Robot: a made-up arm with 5 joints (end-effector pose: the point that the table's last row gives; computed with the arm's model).
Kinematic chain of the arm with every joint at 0, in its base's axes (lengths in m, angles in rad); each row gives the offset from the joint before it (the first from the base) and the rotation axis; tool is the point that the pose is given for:
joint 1: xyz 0 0 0.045 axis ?
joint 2: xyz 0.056 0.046 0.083 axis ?
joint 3: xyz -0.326 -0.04 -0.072 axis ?
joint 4: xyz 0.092 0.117 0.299 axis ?
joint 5: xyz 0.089 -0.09 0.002 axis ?
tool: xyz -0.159 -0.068 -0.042
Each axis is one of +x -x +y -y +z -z.
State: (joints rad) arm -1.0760 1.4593 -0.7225 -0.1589 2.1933
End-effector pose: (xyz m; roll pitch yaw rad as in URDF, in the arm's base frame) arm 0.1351 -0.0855 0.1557 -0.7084 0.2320 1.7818
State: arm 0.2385 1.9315 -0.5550 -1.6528 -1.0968
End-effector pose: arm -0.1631 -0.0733 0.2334 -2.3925 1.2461 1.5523
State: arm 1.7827 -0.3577 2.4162 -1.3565 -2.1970
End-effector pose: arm 0.1992 0.4639 -0.1406 -1.5946 -0.4941 2.7479
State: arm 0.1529 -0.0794 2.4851 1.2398 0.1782
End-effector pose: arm -0.6079 0.0852 -0.0182 -2.6691 -0.1230 1.6803
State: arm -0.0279 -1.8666 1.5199 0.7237 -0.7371
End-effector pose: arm -0.4911 0.0986 0.1636 -0.8620 1.0190 1.5259
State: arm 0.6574 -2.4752 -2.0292 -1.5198 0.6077
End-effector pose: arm -0.0576 -0.1396 0.1481 0.4857 -0.7119 0.9432
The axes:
joint 1: -z
joint 2: +x
joint 3: -y
joint 4: +z
joint 5: -x

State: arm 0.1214 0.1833 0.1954 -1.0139 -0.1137
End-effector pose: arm -0.3806 0.1185 0.2957 0.3755 0.0539 -1.1462
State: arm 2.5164 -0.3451 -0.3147 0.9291 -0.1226
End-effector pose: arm 0.0339 0.0020 0.2585 0.1571 0.4616 -1.6345
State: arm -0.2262 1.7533 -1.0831 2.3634 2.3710
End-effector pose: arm 0.1289 0.1266 0.2163 2.2371 -0.6140 -1.7652
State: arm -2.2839 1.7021 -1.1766 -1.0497 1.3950
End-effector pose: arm 0.0438 0.0870 0.1770 0.2596 0.9267 -2.7525
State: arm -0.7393 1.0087 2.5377 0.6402 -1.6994
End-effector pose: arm -0.5021 -0.1242 0.0057 -2.2906 -0.8453 -2.3012
